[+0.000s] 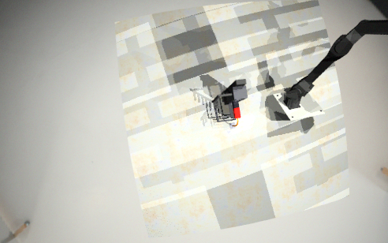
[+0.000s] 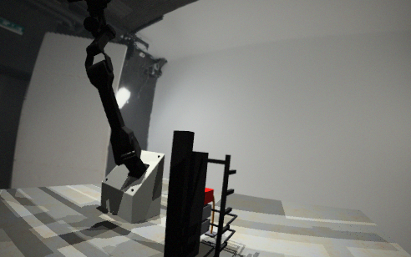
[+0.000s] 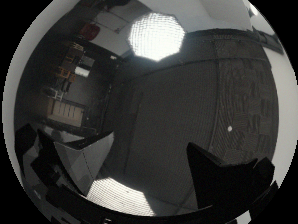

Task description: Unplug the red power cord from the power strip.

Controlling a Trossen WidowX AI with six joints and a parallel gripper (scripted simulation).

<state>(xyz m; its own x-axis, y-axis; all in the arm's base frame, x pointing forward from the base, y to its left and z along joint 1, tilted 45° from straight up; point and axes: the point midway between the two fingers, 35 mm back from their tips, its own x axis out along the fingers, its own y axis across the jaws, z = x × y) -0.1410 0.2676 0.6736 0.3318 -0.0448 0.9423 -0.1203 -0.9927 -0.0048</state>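
The red plug is 70 cm below my gripper tip, 41 cm ahead of it and 29 cm to the left of it. From my gripper tip the other things lie so: tall black post (70 cm below, 40 cm ahead, 19 cm to the left).
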